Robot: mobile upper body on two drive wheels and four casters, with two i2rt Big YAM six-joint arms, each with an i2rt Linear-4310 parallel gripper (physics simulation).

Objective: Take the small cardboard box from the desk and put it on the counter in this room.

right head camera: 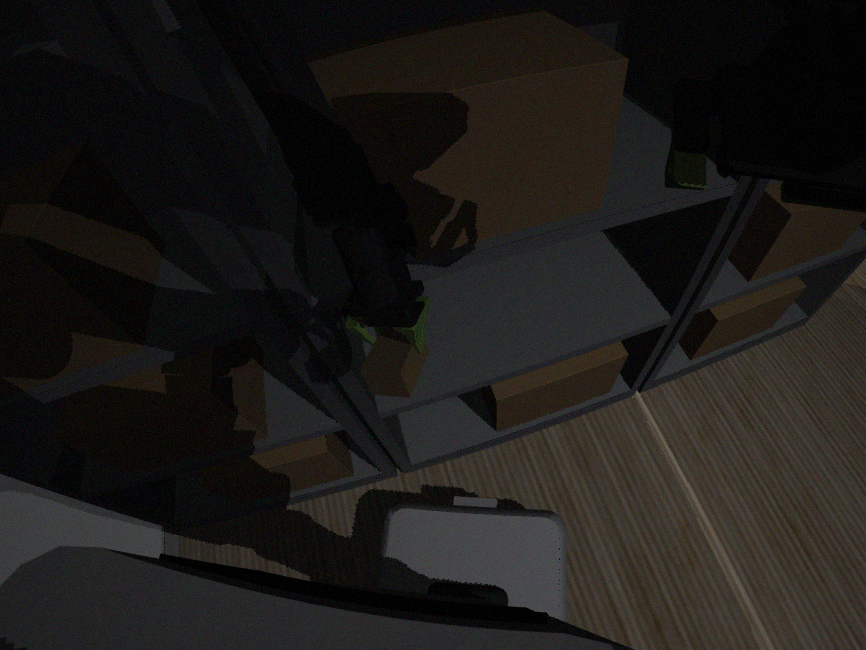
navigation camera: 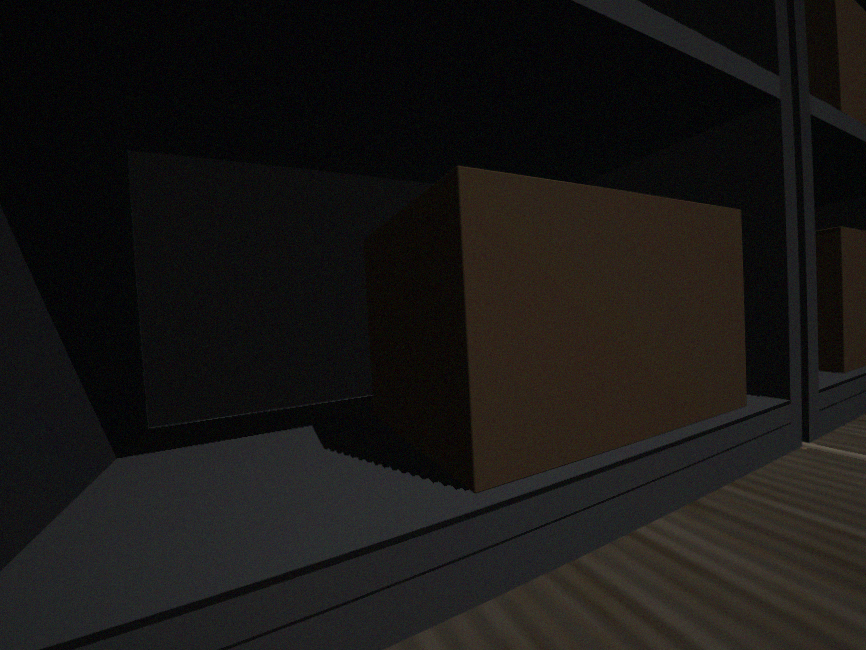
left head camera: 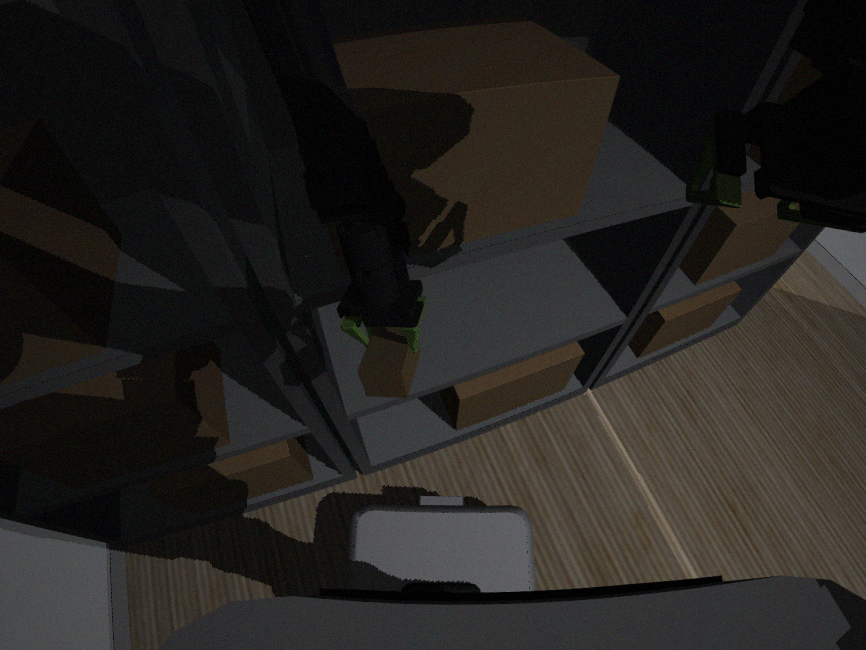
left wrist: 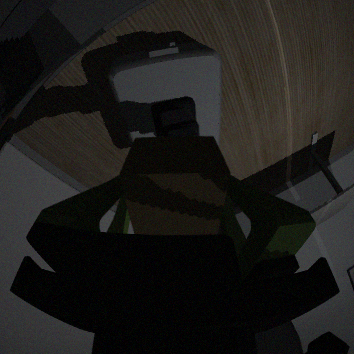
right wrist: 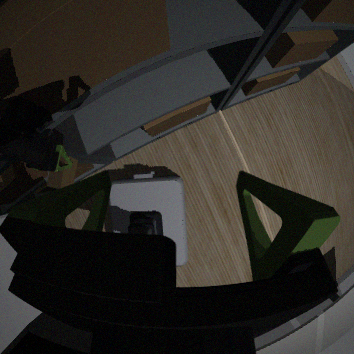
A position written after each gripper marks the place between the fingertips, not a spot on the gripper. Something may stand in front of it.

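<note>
Left gripper [left head camera: 394,350], [left wrist: 174,177]. Right gripper [right head camera: 725,186], [left head camera: 734,202], [right wrist: 173,177]. Small cardboard box [left head camera: 387,368], [left wrist: 172,185]. Small cardboard box out of frame in the navigation camera view.
</note>
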